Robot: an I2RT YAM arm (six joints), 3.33 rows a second.
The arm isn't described. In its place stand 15 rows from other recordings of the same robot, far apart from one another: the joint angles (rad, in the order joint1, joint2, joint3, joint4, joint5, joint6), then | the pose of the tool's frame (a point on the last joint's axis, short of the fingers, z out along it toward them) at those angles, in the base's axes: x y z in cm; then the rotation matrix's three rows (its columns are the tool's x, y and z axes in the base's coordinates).
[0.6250 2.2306 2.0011 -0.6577 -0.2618 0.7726] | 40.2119, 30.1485, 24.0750; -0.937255, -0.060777, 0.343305; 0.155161, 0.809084, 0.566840; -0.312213, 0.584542, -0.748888
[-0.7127 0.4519 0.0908 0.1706 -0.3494 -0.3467] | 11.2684, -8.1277, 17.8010; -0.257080, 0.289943, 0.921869; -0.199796, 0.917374, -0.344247; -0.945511, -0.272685, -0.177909
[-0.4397 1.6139 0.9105 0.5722 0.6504 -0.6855] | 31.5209, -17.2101, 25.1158; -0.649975, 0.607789, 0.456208; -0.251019, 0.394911, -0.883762; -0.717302, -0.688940, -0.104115
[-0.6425 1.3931 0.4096 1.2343 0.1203 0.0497] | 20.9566, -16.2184, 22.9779; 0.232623, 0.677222, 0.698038; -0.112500, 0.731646, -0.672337; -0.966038, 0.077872, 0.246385
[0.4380 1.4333 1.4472 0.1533 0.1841 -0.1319] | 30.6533, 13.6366, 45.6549; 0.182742, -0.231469, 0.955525; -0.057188, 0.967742, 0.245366; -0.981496, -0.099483, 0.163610
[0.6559 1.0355 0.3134 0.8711 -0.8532 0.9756] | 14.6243, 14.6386, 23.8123; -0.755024, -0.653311, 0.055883; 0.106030, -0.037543, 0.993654; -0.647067, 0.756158, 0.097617
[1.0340 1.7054 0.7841 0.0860 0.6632 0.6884] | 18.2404, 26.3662, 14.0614; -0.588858, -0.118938, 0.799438; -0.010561, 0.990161, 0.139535; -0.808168, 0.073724, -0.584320
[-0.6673 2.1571 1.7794 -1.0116 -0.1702 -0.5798] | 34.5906, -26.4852, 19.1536; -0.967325, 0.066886, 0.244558; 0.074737, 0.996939, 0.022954; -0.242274, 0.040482, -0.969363
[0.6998 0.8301 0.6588 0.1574 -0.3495 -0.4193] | 14.5854, 13.8737, 32.4198; 0.343283, -0.796269, 0.498109; -0.211004, 0.451398, 0.867016; -0.915224, -0.402735, -0.013059
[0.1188 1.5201 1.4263 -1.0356 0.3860 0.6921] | 30.1327, 2.2469, 31.7224; -0.659365, 0.611345, 0.437602; 0.516695, 0.791294, -0.326925; -0.546136, 0.010544, -0.837630
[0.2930 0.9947 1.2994 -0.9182 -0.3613 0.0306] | 16.8341, 6.3930, 40.3851; -0.567670, -0.529768, 0.630156; -0.141362, 0.816800, 0.559334; -0.811029, 0.228437, -0.538562
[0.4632 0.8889 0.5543 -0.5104 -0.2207 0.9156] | 15.4774, 8.6012, 21.3351; -0.856495, 0.185742, 0.481576; 0.437056, 0.757329, 0.485216; -0.274587, 0.626061, -0.729829
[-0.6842 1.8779 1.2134 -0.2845 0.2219 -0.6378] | 29.9601, -25.4474, 17.2924; -0.932322, 0.200107, 0.301219; 0.010901, 0.848121, -0.529690; -0.361465, -0.490558, -0.792904
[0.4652 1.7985 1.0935 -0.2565 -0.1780 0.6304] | 32.5595, 17.0483, 16.8200; -0.905677, 0.002218, 0.423963; 0.194539, 0.890674, 0.410920; -0.376701, 0.454638, -0.807094
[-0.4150 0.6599 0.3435 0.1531 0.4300 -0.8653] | 14.7642, -8.1266, 23.8843; -0.662027, 0.368441, 0.652665; -0.464492, 0.481723, -0.743095; -0.588191, -0.795106, -0.147775
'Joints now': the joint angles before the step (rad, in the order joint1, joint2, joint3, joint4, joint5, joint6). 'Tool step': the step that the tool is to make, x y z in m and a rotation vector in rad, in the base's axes. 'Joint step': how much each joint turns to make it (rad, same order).
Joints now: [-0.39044, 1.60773, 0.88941, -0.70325, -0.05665, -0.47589]
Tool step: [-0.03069, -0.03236, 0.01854, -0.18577, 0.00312, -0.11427]
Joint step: [-0.14040, -0.11330, -0.03738, 0.00534, 0.15984, -0.05685]
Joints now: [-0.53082, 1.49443, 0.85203, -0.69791, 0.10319, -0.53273]
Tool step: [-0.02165, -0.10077, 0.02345, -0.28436, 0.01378, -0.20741]
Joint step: [-0.30442, 0.08925, 0.15030, 0.14113, 0.18578, -0.16709]
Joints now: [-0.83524, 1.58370, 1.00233, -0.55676, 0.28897, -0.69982]
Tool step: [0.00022, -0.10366, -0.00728, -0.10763, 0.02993, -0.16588]
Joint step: [-0.17205, 0.29752, 0.29943, 0.08125, 0.07629, -0.04844]
